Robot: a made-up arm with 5 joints. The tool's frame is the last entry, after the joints.
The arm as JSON. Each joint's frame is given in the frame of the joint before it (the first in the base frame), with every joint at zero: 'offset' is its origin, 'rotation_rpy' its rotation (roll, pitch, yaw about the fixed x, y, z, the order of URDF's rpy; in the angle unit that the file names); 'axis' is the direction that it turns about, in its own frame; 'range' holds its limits. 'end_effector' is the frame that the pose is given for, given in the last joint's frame.
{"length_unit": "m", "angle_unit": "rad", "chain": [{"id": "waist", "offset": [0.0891, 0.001, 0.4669], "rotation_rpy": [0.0, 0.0, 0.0], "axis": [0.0, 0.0, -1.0], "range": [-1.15, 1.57]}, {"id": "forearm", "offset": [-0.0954, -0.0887, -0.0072], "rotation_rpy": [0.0, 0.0, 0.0], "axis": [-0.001, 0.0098, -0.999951], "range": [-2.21, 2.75]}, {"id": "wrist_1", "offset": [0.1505, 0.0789, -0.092], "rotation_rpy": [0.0, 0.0, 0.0], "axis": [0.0, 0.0, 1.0], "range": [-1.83, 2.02]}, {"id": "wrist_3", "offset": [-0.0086, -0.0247, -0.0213], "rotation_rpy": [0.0, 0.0, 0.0], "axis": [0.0, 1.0, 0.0], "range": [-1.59, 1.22]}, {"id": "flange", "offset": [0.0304, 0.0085, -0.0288], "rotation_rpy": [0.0, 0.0, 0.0], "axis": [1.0, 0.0, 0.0], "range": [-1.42, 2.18]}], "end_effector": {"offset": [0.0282, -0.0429, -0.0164], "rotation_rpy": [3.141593, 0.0, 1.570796]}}
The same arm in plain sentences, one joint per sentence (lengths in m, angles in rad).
The arm has five revolute joints in a row. What follows holds with every joint at zero, and every direction is one of the base frame's.
Joint 1 sits 0.0891 m along +x and 0.001 m along +y and 0.4669 m along +z from the base frame's origin and turns about -z, from -1.15 to 1.57 rad.
Joint 2 sits 0.0954 m along -x and 0.0887 m along -y and 0.0072 m along -z from joint 1 and turns about the direction (-0.001, 0.0098, -0.999951), from -2.21 to 2.75 rad.
Joint 3 sits 0.1505 m along +x and 0.0789 m along +y and 0.092 m along -z from joint 2 and turns about +z, from -1.83 to 2.02 rad.
Joint 4 sits 0.0086 m along -x and 0.0247 m along -y and 0.0213 m along -z from joint 3 and turns about +y, from -1.59 to 1.22 rad.
Joint 5 sits 0.0304 m along +x and 0.0085 m along +y and 0.0288 m along -z from joint 4 and turns about +x, from -1.42 to 2.18 rad.
The tool frame, which is the frame that the pose is given for, sits 0.0282 m along +x and 0.0429 m along -y and 0.0164 m along -z from joint 5; its axes are the base frame's turned by roll -3.1416, pitch 0 and yaw 1.5708 rad (as in URDF: about the fixed x, then y, then z).

